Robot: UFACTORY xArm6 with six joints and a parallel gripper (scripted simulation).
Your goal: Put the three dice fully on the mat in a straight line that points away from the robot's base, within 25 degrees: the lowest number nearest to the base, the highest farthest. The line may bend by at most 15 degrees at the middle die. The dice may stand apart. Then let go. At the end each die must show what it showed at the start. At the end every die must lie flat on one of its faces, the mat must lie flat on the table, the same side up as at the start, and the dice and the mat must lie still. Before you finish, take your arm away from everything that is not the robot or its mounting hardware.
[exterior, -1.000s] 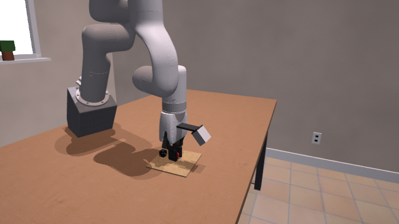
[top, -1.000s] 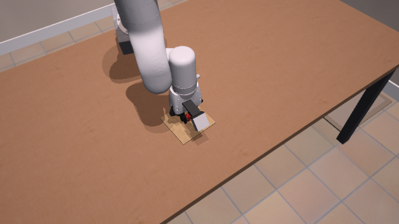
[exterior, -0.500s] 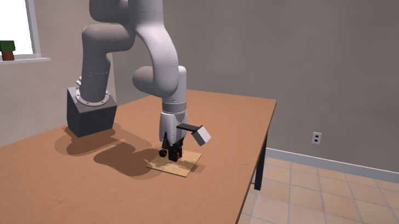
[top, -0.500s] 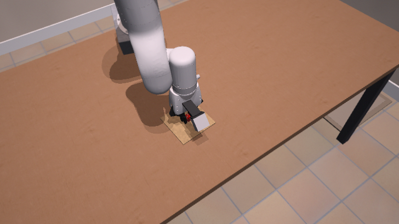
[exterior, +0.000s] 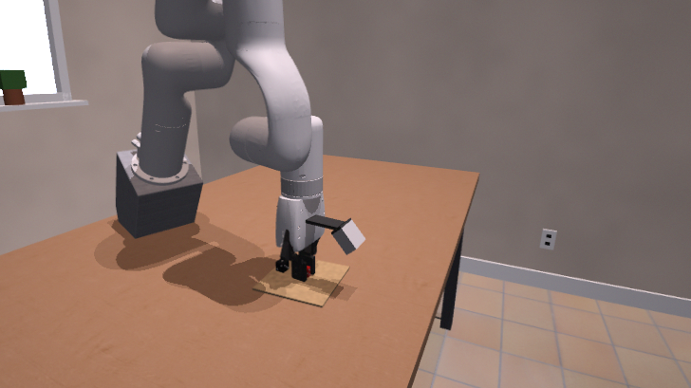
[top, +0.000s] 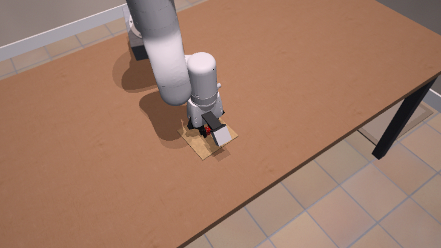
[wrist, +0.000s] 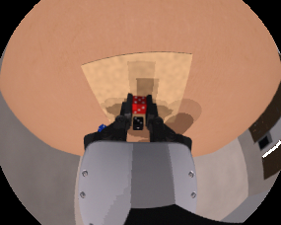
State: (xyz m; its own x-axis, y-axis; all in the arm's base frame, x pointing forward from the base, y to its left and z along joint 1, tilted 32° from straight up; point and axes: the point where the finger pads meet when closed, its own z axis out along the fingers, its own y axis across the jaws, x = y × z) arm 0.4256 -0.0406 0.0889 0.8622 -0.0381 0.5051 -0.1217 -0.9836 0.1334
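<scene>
Now: the red die 1 cm below my hand. Also, from my hand: black die 5 cm behind, 1 cm to the left, 1 cm below; then tan mat 2 cm below; then blue die 8 cm behind, 10 cm to the left, 2 cm below.
</scene>
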